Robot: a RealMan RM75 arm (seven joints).
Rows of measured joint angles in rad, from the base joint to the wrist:
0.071, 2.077, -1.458, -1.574, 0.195, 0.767, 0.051
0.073, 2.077, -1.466, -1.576, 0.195, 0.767, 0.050
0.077, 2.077, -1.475, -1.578, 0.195, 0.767, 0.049
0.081, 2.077, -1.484, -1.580, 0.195, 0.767, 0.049
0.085, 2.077, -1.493, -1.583, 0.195, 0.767, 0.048
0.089, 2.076, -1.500, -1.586, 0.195, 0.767, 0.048
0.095, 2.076, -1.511, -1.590, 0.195, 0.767, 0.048
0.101, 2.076, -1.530, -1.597, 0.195, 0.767, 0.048
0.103, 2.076, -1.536, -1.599, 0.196, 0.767, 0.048
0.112, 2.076, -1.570, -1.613, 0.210, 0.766, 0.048
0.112, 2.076, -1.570, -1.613, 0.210, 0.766, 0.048
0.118, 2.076, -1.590, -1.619, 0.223, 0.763, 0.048
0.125, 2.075, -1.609, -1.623, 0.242, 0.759, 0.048
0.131, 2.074, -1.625, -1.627, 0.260, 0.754, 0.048
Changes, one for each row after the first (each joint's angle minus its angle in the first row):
0.002, 0.000, -0.008, -0.002, 0.000, 0.000, -0.001
0.006, 0.000, -0.017, -0.004, 0.000, 0.000, -0.002
0.010, 0.000, -0.026, -0.006, 0.000, 0.000, -0.002
0.014, 0.000, -0.035, -0.009, 0.000, 0.000, -0.003
0.018, -0.001, -0.042, -0.012, 0.000, 0.000, -0.003
0.024, -0.001, -0.053, -0.016, 0.000, 0.000, -0.003
0.030, -0.001, -0.072, -0.023, 0.000, 0.000, -0.003
0.032, -0.001, -0.078, -0.025, 0.001, 0.000, -0.003
0.041, -0.001, -0.112, -0.039, 0.015, -0.001, -0.003
0.041, -0.001, -0.112, -0.039, 0.015, -0.001, -0.003
0.047, -0.001, -0.132, -0.045, 0.028, -0.004, -0.003
0.054, -0.002, -0.151, -0.049, 0.047, -0.008, -0.003
0.060, -0.003, -0.167, -0.053, 0.065, -0.013, -0.003

